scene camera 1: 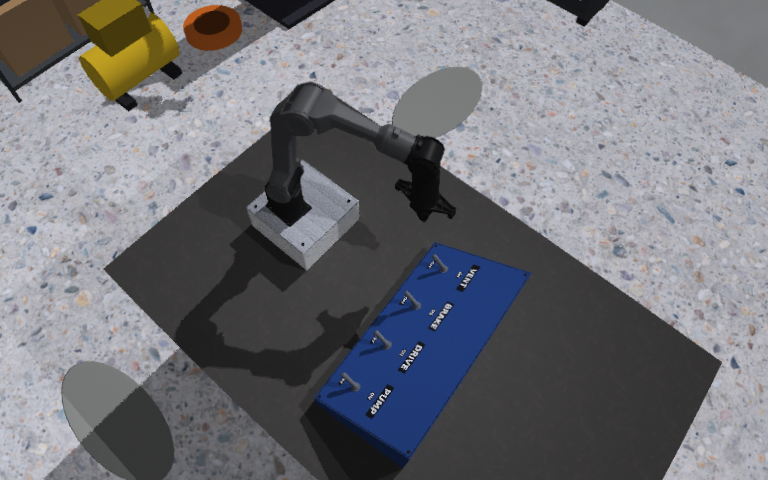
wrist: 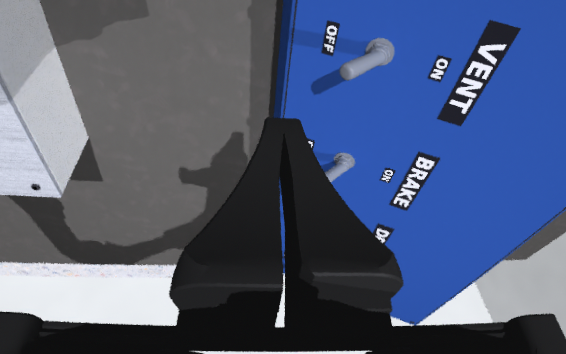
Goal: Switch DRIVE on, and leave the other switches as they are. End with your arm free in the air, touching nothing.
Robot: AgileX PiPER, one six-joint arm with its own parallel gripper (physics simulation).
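Observation:
The blue switch panel (scene camera 1: 453, 362) (wrist: 450, 240) has four grey levers in a row. The DRIVE lever (scene camera 1: 384, 340) leans to its OFF side, away from the DRIVE label (scene camera 1: 411, 357) (wrist: 383, 233); the lever is hidden behind the fingers in the wrist view. The PUMP lever (scene camera 1: 351, 382), BRAKE lever (scene camera 1: 412, 300) (wrist: 341, 167) and VENT lever (scene camera 1: 440, 263) (wrist: 367, 64) also lean to their OFF sides. My gripper (scene camera 1: 423, 217) (wrist: 281, 136) is shut and empty. It hangs in the air beyond the VENT end of the panel, apart from the levers.
My arm stands on a pale base block (scene camera 1: 334, 198) (wrist: 55, 115) on the dark table (scene camera 1: 566, 362), on the levers' side of the panel. A yellow tank (scene camera 1: 133, 56) and an orange ring (scene camera 1: 212, 43) stand on the floor at the back left.

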